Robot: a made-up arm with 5 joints.
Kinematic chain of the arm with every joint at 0, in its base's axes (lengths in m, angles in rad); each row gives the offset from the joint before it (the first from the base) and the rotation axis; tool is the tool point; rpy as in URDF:
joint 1: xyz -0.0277 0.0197 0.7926 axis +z
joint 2: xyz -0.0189 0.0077 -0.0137 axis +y
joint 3: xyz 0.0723 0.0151 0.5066 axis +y
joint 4: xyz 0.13 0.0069 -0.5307 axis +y
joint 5: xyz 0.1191 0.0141 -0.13 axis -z
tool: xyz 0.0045 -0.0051 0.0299 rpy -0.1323 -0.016 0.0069
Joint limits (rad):
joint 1: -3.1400..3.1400
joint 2: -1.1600..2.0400
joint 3: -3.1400..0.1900
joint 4: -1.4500..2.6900
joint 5: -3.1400..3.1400
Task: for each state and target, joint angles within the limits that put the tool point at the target. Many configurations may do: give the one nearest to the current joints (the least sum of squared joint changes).
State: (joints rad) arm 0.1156 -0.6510 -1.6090 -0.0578 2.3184
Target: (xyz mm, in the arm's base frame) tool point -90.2 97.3 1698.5
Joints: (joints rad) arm -0.4326 -1.0037 -1.2520 -0.1141 2.3605
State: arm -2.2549 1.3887 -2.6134 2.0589 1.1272
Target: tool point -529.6 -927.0 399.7
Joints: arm -2.0933 1.6455 -2.7411 1.5657 1.0996
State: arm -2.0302 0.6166 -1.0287 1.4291 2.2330
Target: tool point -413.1 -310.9 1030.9
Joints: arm -2.5180 -0.2395 -0.8841 1.6971 2.2262
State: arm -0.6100 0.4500 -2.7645 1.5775 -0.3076
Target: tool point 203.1 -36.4 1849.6
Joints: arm -0.4088 -0.0147 -2.8335 2.0633 -0.3005
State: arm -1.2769 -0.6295 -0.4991 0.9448 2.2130
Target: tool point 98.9 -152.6 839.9
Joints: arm -1.1409 -0.9836 -0.0558 1.2692 2.2147
